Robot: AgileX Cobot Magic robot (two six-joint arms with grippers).
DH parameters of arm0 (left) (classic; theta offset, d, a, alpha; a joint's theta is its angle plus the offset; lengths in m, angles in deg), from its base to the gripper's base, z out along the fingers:
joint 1: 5.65 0.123 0 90
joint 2: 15.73 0 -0.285 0
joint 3: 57.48 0 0.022 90
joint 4: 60.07 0.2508 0 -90
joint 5: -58.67 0 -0.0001 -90
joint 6: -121.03 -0.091 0 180
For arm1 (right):
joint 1: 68.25 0.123 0 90
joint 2: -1.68 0 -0.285 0
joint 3: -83.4 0 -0.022 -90
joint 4: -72.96 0.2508 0 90
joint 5: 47.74 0 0.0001 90
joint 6: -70.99 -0.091 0 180
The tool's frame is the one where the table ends.
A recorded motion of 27 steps. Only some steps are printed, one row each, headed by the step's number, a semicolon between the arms.
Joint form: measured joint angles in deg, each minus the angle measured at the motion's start. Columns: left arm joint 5, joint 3, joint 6, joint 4, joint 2, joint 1; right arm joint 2, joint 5, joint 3, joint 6, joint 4, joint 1.
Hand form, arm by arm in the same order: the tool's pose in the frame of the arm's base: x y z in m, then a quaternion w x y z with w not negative. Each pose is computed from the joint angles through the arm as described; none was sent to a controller.
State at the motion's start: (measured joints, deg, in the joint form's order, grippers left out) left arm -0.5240 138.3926 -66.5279 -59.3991 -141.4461 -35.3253; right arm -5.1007 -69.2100 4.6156 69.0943 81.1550 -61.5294
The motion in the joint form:
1: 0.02 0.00 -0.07 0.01 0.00 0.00; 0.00 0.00 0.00 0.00 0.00 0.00
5: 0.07 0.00 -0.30 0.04 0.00 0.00; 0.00 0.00 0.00 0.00 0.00 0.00
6: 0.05 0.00 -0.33 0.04 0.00 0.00; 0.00 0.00 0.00 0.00 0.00 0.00
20: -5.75 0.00 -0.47 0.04 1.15 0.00; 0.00 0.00 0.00 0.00 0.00 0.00
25: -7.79 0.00 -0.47 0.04 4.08 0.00; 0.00 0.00 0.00 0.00 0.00 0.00
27: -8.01 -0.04 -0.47 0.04 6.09 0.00; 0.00 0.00 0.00 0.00 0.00 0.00
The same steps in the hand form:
1: 0.3714 -0.2106 0.2006 0.09495 0.32075 0.94230 -0.01303; 0.0514 0.0108 0.1716 0.58683 0.00412 0.80287 0.10494
5: 0.3715 -0.2106 0.2006 0.09545 0.32273 0.94158 -0.01269; 0.0514 0.0108 0.1716 0.58683 0.00412 0.80287 0.10494
6: 0.3715 -0.2106 0.2006 0.09528 0.32298 0.94151 -0.01263; 0.0514 0.0108 0.1716 0.58683 0.00412 0.80287 0.10494
20: 0.3622 -0.2052 0.2077 0.05559 0.32480 0.94414 -0.00477; 0.0514 0.0108 0.1716 0.58683 0.00412 0.80287 0.10494
25: 0.3552 -0.2012 0.2284 0.06322 0.32441 0.94378 -0.00613; 0.0514 0.0108 0.1716 0.58683 0.00412 0.80287 0.10494
27: 0.3514 -0.1990 0.2424 0.07819 0.32396 0.94279 -0.00895; 0.0514 0.0108 0.1716 0.58683 0.00412 0.80287 0.10494

